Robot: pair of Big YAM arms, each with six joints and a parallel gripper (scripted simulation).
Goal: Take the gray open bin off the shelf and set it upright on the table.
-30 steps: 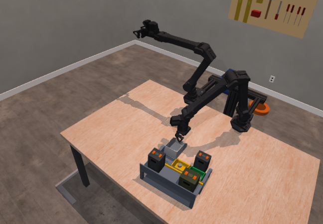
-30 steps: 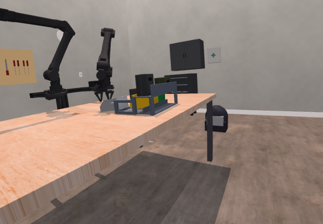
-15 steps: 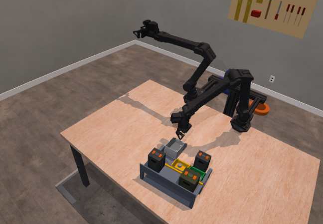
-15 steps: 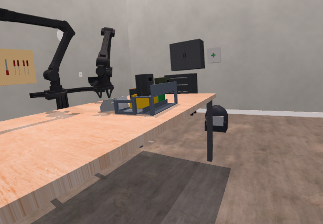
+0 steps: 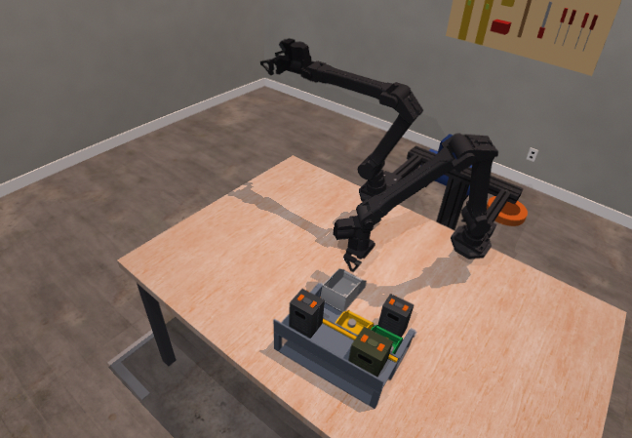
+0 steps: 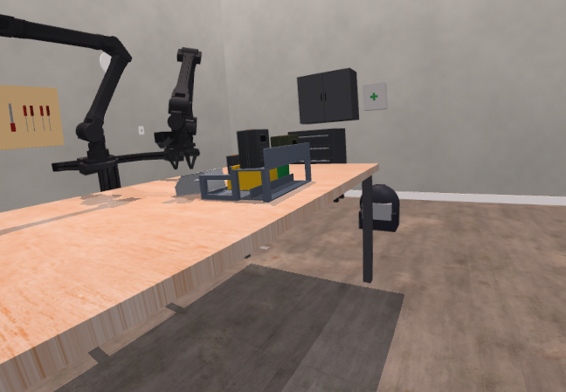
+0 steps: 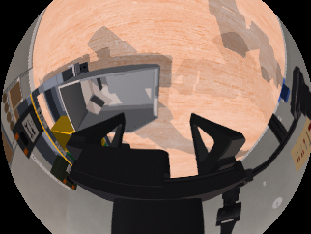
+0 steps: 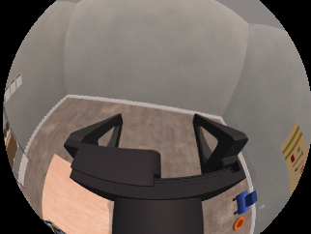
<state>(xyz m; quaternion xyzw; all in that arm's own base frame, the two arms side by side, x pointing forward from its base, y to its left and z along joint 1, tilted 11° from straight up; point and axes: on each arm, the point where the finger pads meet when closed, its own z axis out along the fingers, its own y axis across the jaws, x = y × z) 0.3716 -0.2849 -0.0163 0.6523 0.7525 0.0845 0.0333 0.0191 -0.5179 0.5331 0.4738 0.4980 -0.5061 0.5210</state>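
The gray open bin is 8 cm ahead of my left hand, 6 cm below it and 1 cm to the left of it. Also, from my left hand: yellow bin 23 cm ahead, 15 cm to the left, 6 cm below; gray shelf 26 cm ahead, 15 cm to the left, 4 cm below; green bin 26 cm to the left, 21 cm ahead, 6 cm below.
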